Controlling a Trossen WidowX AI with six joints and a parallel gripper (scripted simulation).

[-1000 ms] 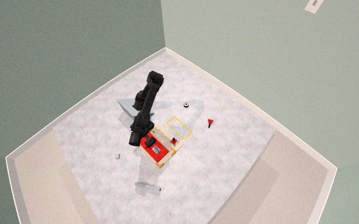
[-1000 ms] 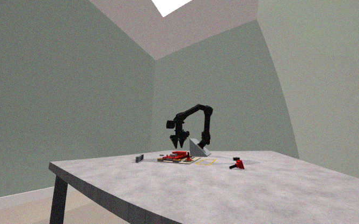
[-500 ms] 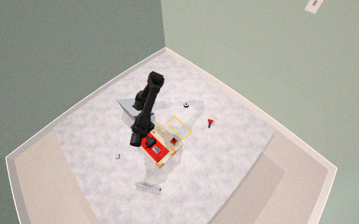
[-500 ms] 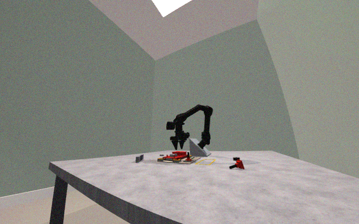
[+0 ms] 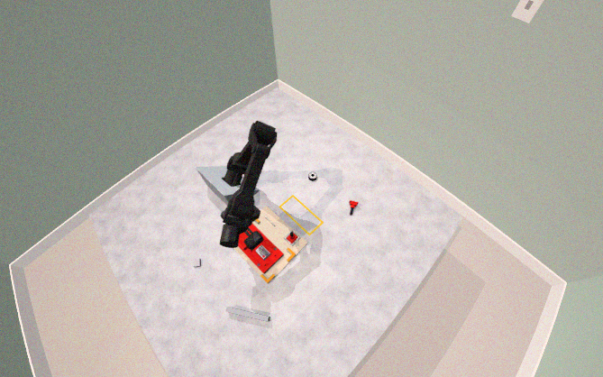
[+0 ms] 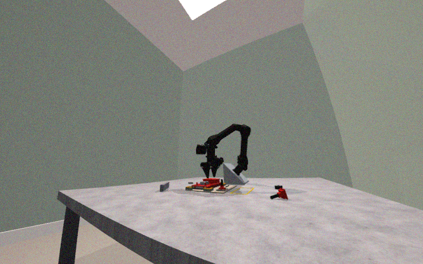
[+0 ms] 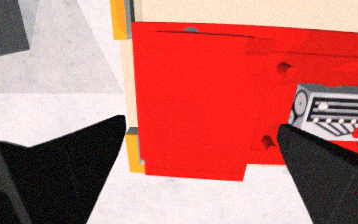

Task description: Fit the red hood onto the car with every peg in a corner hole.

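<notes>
My gripper tip is 20 mm above the red hood. The rest, counted from my gripper tip: engine block (90 mm ahead, 30 mm below); then small ring (20 mm ahead, 410 mm to the left, 50 mm below).
</notes>
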